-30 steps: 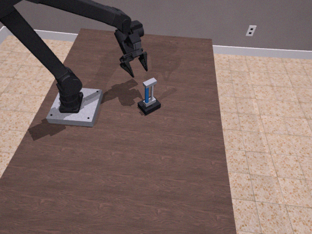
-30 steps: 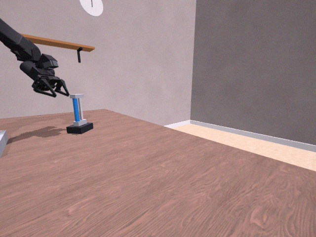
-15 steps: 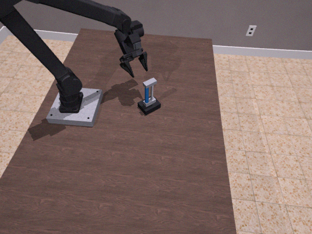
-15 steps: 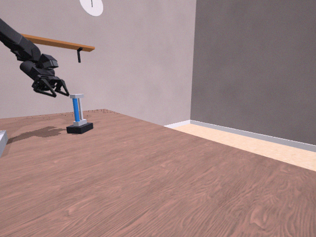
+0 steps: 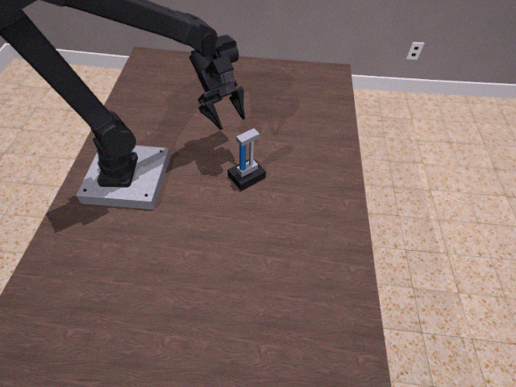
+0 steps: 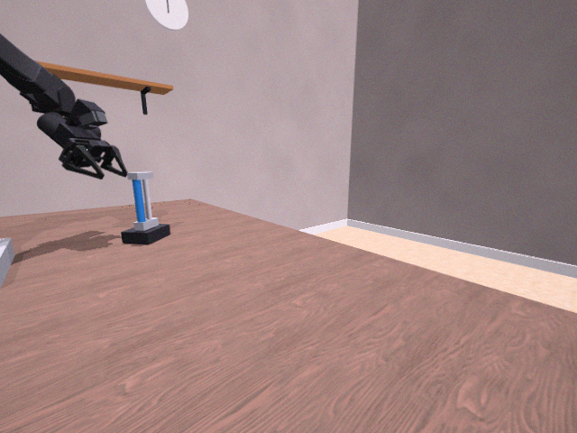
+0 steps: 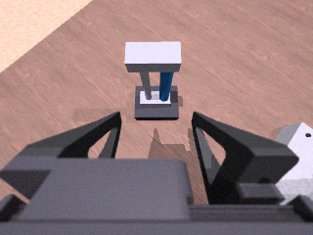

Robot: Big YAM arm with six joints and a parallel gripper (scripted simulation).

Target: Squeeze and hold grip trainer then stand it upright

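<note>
The thin grey bar lies 60 mm ahead of my hand, 50 mm to the right of it and 60 mm below it. Also, from my hand: grip trainer (50 mm ahead, 60 mm to the right, 70 mm below).
</note>
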